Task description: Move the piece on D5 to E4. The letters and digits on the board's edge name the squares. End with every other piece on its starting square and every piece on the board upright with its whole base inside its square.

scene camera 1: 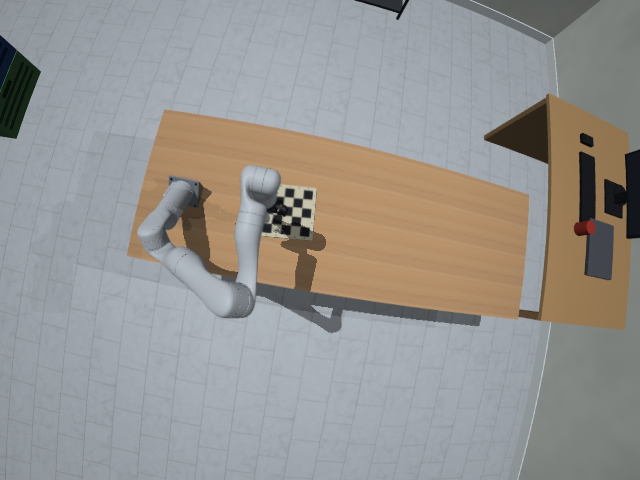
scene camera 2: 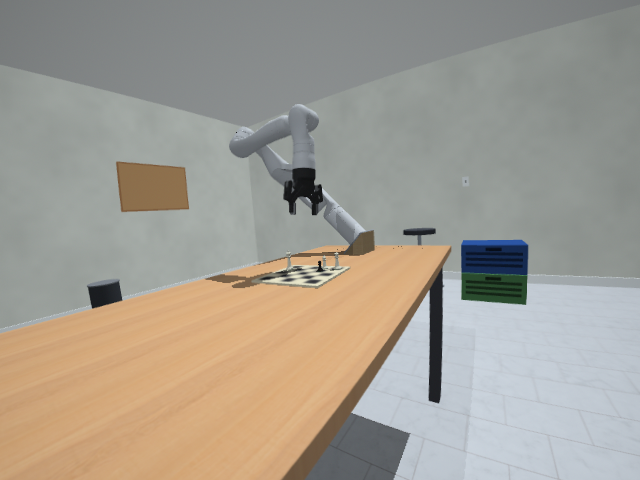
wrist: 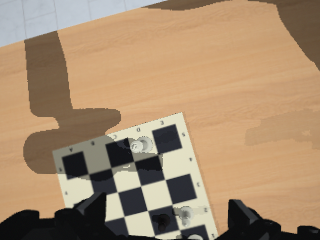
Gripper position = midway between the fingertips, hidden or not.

In view: my gripper (scene camera 2: 304, 215) and a small chessboard (scene camera 1: 298, 224).
The small chessboard shows as well in scene camera 2 (scene camera 2: 302, 275) and in the wrist view (wrist: 140, 186). My gripper also shows in the wrist view (wrist: 166, 209).
